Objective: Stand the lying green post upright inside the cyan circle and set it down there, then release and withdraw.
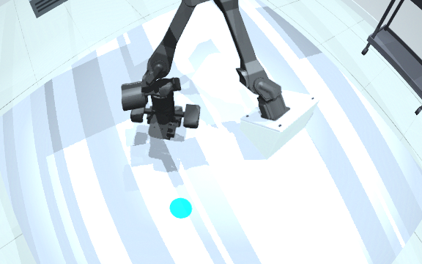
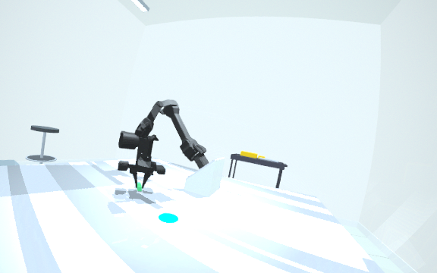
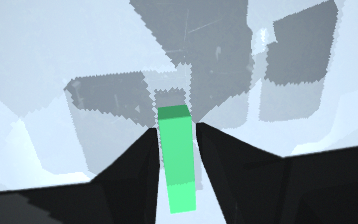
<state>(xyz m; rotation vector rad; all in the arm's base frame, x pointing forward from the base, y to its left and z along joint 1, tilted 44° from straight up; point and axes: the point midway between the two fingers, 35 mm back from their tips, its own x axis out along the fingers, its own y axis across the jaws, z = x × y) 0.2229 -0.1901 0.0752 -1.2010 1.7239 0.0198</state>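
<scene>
My gripper tip is 11 cm short of the cyan circle, 21 cm to the right of it and 1 cm above it. From my gripper tip the other things lie so: green post (2 cm behind, 1 cm to the right).
</scene>
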